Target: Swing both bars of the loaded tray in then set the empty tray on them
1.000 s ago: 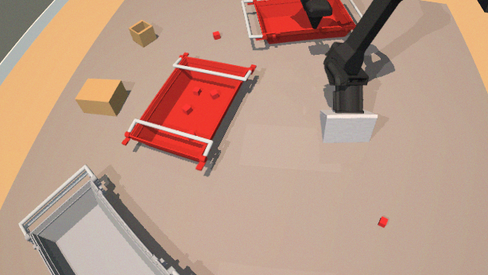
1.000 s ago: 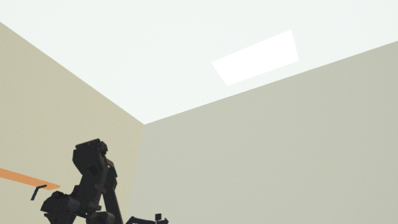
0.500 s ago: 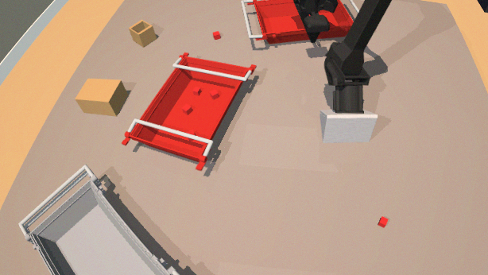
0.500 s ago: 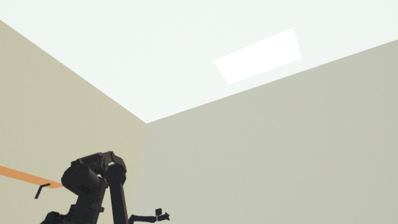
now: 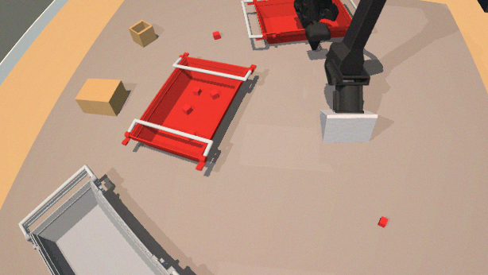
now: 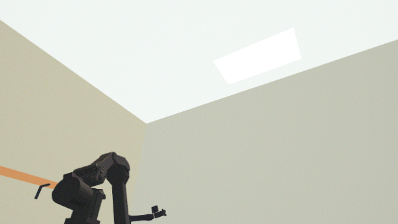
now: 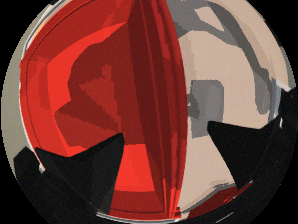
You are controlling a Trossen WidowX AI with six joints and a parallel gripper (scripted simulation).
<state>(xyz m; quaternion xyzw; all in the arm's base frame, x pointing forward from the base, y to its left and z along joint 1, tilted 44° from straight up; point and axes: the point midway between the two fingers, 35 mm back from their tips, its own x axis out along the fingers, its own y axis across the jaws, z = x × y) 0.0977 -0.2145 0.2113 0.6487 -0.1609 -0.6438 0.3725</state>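
My gripper tip is now 9 cm to the left of the red tray, 3 cm below it and 3 cm short of it. Round my gripper tip: small red cube (54 cm to the left, 18 cm behind).
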